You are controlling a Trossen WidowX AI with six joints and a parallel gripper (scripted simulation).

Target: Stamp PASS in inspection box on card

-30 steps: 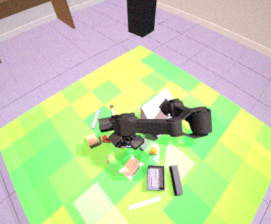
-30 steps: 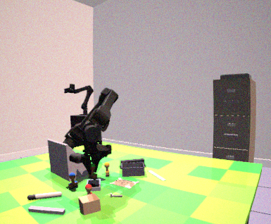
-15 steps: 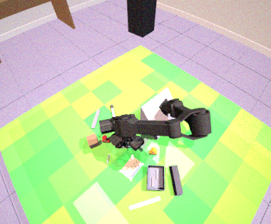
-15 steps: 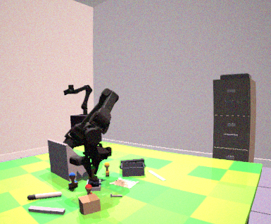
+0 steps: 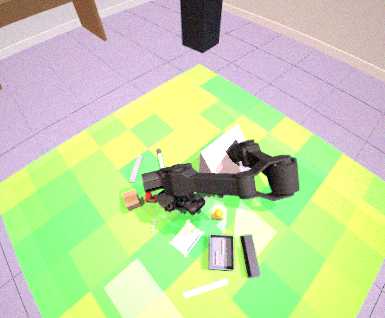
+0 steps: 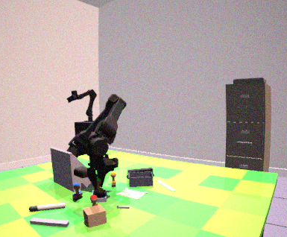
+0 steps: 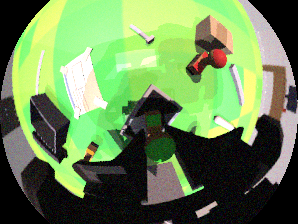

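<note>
My gripper tip is 40 mm above the dark ink pad. Round my gripper tip: tan box 150 mm to the right, 120 mm ahead, 20 mm below; white card 100 mm to the left, 90 mm ahead, 50 mm below; dark tray 230 mm to the left, 50 mm ahead, 30 mm below.
</note>
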